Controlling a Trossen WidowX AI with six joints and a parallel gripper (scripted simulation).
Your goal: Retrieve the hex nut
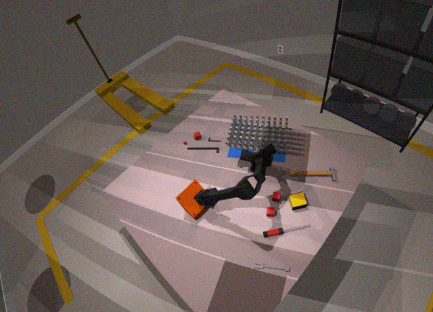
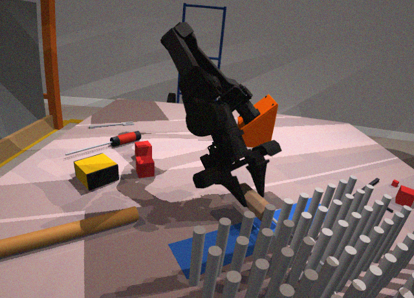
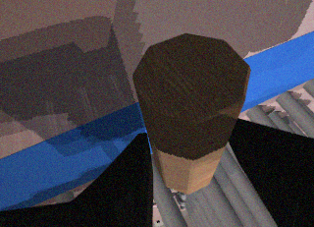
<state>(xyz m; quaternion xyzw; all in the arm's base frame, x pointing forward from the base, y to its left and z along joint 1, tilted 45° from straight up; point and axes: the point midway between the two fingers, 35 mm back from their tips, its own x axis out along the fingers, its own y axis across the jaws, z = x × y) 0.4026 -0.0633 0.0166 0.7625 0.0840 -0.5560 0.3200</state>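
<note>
My gripper tip is now 4 cm short of the blue taped strip, 2 cm to the right of it and 4 cm above it. The rest, counted from my gripper tip: tiny red piece: 18 cm behind, 49 cm to the left, 3 cm below; yellow-black box: 8 cm behind, 37 cm to the right, 2 cm below; wooden-handled pick: 9 cm ahead, 5 cm to the left, 1 cm below.
</note>
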